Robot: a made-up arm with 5 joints.
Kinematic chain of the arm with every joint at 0, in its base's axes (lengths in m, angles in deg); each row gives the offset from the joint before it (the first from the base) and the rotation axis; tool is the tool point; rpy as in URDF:
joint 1: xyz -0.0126 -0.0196 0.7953 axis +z
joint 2: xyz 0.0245 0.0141 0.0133 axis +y
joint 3: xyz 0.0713 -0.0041 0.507 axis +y
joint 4: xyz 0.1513 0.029 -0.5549 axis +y
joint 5: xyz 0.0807 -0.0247 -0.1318 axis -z
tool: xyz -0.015 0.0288 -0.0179 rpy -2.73 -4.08 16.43
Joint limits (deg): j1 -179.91..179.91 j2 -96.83..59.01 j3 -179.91..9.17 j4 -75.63..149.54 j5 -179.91..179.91
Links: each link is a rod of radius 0.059 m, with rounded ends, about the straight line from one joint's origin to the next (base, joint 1, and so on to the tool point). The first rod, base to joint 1, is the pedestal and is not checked.
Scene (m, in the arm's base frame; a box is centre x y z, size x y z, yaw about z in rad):
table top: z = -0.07
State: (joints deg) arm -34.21 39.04 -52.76 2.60 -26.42
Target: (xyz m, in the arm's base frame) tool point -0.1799 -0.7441 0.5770
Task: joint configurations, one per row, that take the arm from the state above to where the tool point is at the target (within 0.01 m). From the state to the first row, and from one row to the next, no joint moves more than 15 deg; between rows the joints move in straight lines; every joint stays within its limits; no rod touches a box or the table.
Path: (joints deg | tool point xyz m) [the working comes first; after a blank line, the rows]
Joints at the target: -105.48 32.13 -48.61 3.46 -29.26
Straight joint move there: clear.

1: -48.46 37.66 -51.93 2.77 -26.99 | 0.5143 -0.5643 0.5300
2: -62.72 36.28 -51.10 2.94 -27.56 | 0.3622 -0.6746 0.5420
3: -76.97 34.90 -50.27 3.11 -28.12 | 0.1884 -0.7434 0.5538
4: -91.22 33.51 -49.44 3.28 -28.69 | 0.0039 -0.7670 0.5656
5: -105.48 32.13 -48.61 3.46 -29.26 | -0.1800 -0.7441 0.5771

